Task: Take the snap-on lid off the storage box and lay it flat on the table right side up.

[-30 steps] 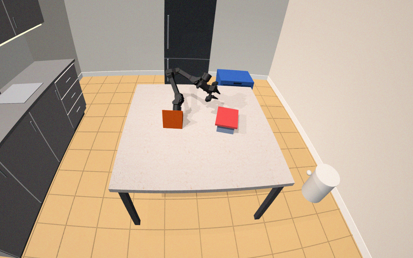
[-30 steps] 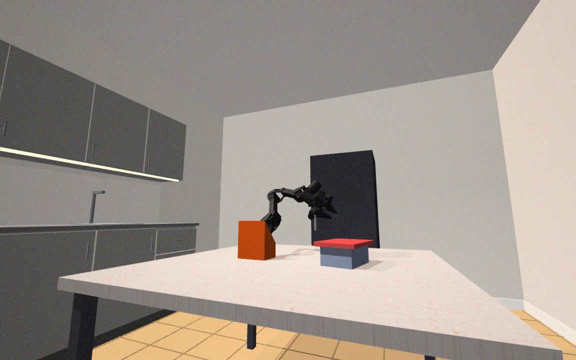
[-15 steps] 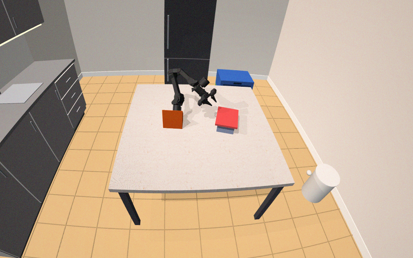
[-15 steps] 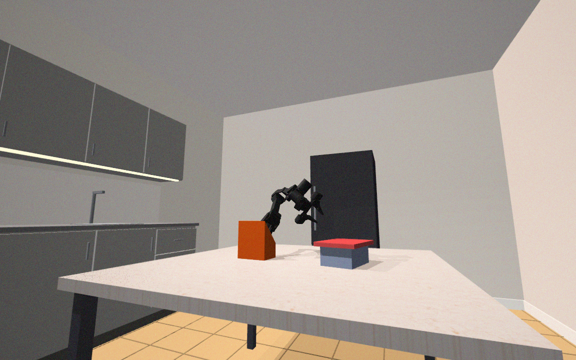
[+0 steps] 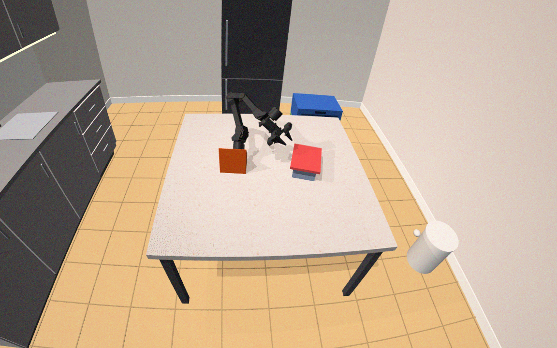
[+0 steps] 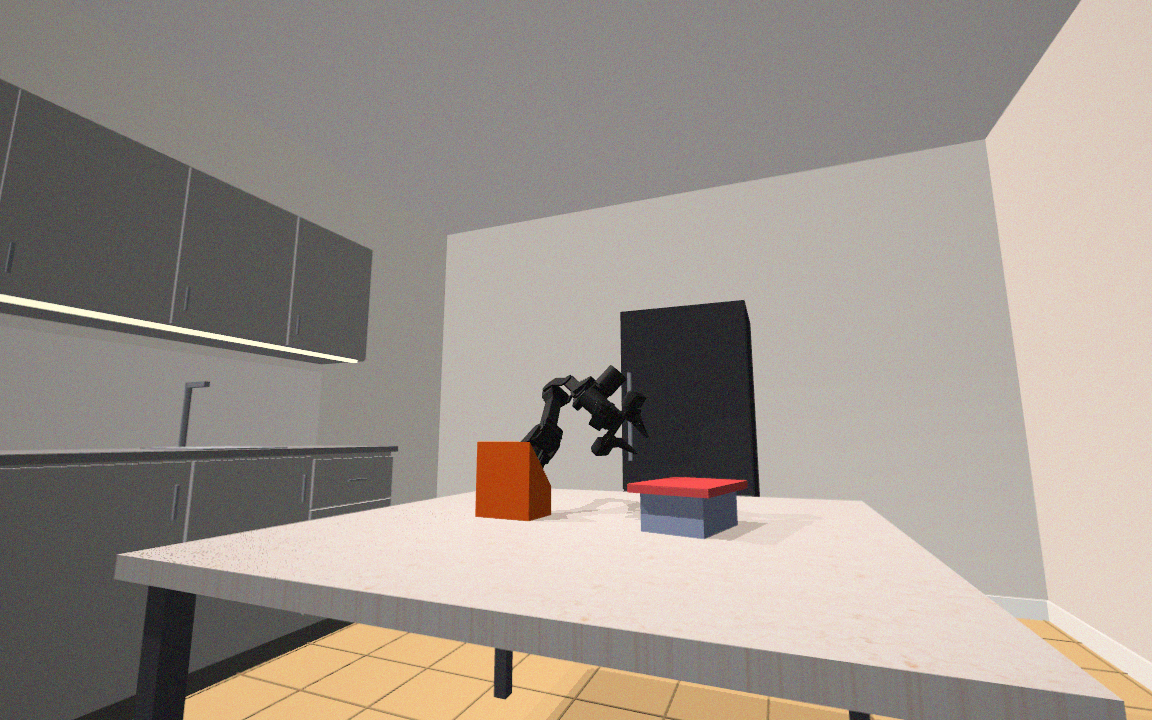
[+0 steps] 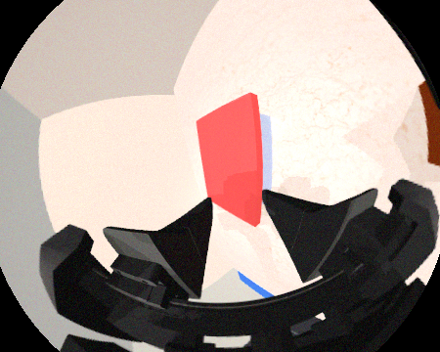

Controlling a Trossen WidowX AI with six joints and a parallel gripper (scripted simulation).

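Right now the red lid is 12 cm ahead of my gripper tip, 4 cm to the right of it and 9 cm below it. From my gripper tip the other things lie so: grey-blue storage box: 12 cm ahead, 4 cm to the right, 13 cm below.
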